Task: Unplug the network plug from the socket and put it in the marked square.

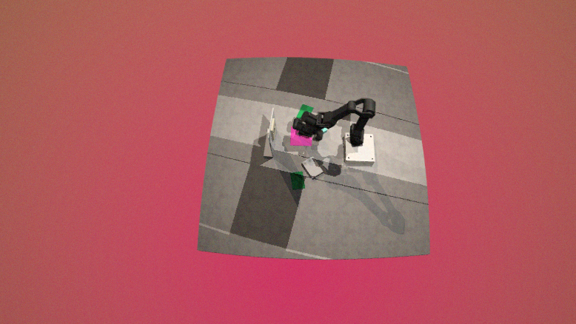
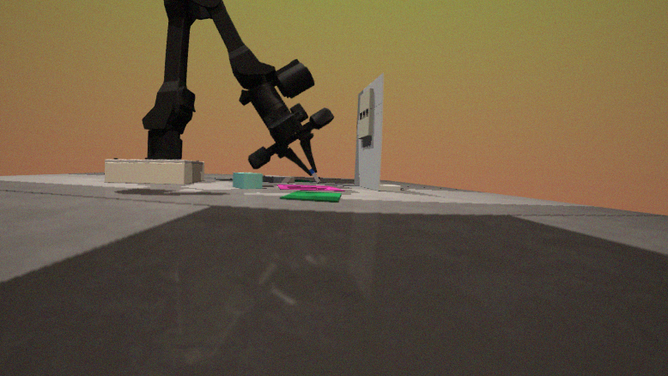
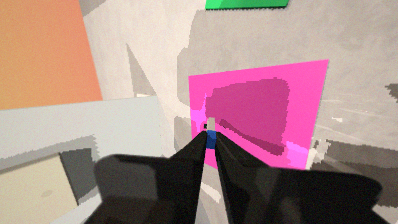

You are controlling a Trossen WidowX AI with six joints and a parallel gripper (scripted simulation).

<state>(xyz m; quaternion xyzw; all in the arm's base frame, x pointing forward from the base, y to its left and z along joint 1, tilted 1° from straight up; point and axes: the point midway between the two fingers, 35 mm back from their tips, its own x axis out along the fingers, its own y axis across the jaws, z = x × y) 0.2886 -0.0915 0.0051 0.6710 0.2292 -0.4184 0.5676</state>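
Now: gripper tip 1 cm past the magenta marked square and 3 cm above it. From my gripper tip the other things lie so: teal block (14 cm behind, 2 cm to the right, 2 cm below); green patch (6 cm behind, 15 cm to the right, 3 cm below); network plug (right at my gripper tip).
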